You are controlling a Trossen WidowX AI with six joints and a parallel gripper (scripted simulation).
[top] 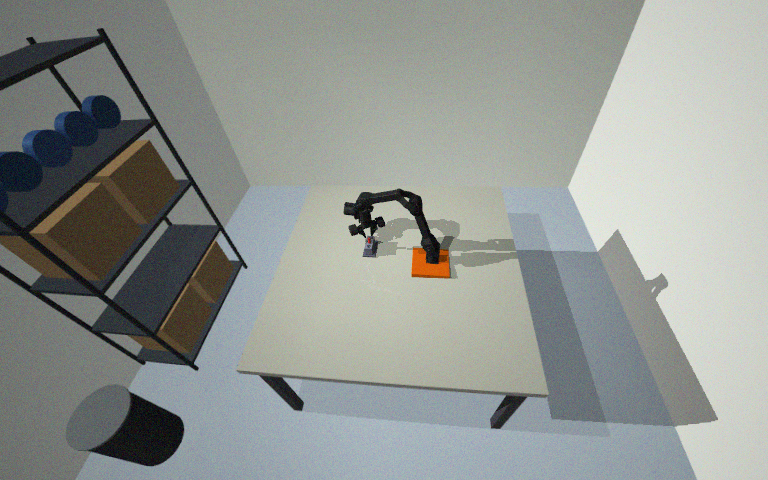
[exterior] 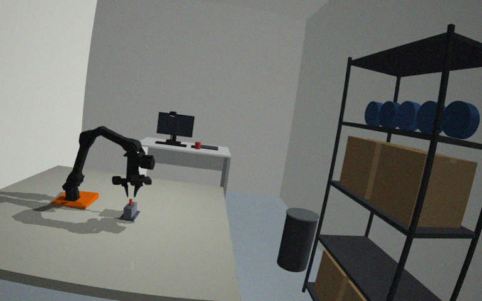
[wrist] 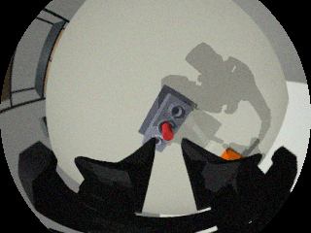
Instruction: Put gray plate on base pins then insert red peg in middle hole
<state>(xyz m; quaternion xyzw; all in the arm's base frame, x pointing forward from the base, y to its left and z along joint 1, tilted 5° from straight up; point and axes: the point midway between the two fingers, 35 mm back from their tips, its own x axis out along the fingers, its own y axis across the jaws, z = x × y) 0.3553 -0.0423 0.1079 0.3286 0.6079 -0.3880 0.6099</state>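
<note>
Now: the red peg 50 mm below my gripper tip. Round my gripper tip: dark base (90 mm below); gray plate (50 mm below).
</note>
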